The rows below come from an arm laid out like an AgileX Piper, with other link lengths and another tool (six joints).
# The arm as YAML. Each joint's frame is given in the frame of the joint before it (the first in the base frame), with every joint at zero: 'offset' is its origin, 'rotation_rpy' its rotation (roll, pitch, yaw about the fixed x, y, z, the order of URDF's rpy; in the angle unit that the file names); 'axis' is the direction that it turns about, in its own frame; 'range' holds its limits. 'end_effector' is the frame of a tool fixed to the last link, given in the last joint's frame.
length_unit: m
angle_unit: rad
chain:
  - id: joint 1
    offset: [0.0, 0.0, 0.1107]
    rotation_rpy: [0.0, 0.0, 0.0]
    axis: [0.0, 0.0, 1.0]
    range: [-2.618, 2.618]
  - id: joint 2
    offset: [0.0, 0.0, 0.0]
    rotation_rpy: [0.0, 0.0, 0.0]
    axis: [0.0, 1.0, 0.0]
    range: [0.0, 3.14]
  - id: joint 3
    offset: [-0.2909, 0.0, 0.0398]
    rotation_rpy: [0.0, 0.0, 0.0]
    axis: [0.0, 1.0, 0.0]
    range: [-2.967, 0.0]
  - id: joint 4
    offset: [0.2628, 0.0, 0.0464]
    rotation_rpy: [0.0, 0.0, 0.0]
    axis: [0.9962, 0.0, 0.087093]
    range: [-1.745, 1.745]
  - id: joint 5
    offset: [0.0, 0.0, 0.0]
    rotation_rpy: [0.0, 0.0, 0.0]
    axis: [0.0, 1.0, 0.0]
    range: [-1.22, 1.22]
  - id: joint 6
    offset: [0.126, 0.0, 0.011]
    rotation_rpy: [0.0, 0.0, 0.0]
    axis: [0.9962, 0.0, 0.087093]
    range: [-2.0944, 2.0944]
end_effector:
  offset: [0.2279, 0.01, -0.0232]
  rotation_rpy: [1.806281, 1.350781, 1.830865]
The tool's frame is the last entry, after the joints.
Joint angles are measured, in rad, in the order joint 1, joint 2, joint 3, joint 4, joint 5, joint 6. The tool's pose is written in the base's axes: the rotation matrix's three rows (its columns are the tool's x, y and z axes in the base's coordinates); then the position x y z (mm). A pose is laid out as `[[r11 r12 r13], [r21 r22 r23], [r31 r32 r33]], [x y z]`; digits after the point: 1 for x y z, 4 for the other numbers.
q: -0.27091, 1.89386, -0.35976, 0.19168, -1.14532, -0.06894
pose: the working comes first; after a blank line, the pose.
Where each joint sits with the arm in this pose, in the base's axes (m; each line is computed from the numbers above, not from the rounded line before):
joint 1: 0.0000 0.0000 0.1107
joint 2: 0.0000 0.0000 0.1107
joint 3: 0.1253 -0.0348 0.3739
joint 4: 0.1793 -0.0498 0.1130
joint 5: 0.1793 -0.0498 0.1130
joint 6: 0.2878 -0.1027 0.0752
the tool: 0.4727 -0.1839 -0.0335

[[-0.3095 0.4776 0.8222], [0.3378 0.8635 -0.3744], [-0.8889 0.1618 -0.4286]], [472.7 -183.9 -33.5]
